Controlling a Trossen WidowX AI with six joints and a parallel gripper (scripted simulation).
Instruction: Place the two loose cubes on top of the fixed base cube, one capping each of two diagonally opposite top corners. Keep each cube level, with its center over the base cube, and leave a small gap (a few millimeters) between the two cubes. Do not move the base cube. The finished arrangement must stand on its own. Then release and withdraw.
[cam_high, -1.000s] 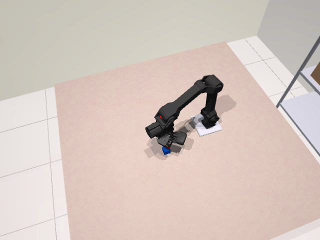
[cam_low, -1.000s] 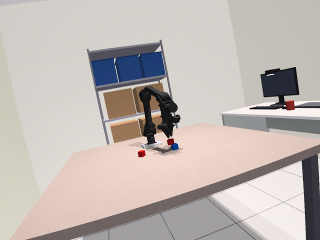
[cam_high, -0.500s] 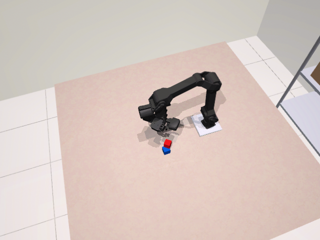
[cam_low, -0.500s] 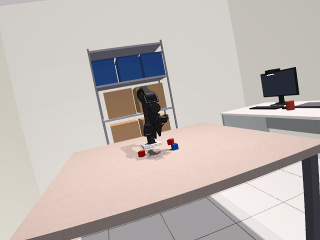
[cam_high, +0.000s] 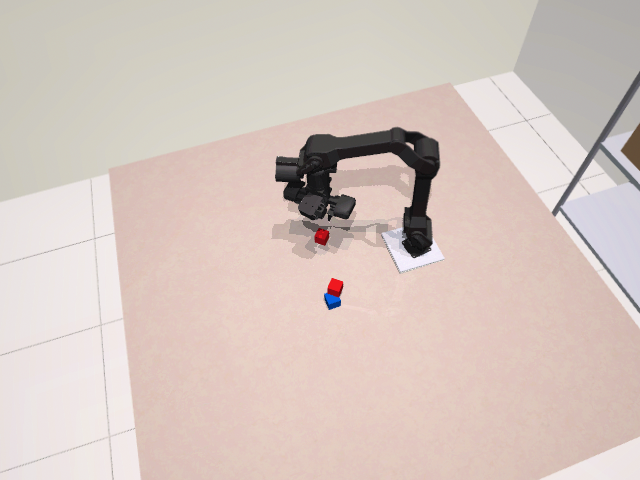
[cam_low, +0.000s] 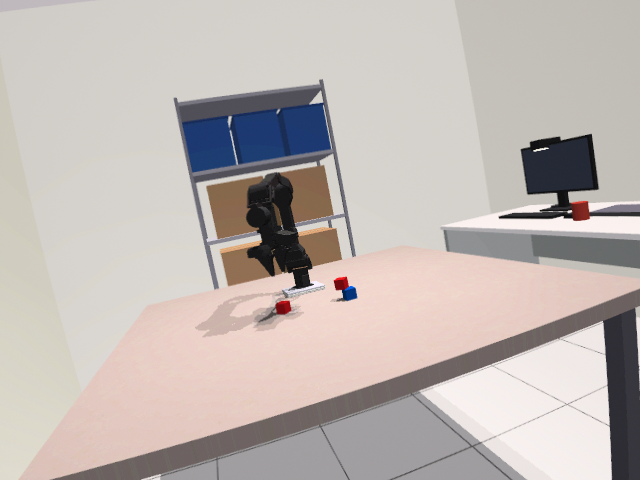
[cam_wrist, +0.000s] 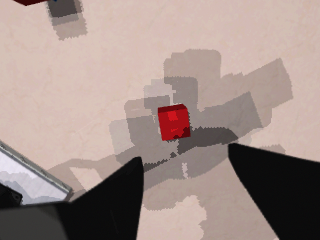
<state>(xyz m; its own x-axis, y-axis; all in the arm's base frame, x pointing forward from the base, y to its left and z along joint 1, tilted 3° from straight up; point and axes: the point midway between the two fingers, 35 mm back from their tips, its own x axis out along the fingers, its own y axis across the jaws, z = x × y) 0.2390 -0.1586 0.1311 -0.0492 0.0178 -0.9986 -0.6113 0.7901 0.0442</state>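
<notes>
Now: gripper tip 7 cm short of the blue base cube, 19 cm to the right of it and 11 cm above it.
</notes>
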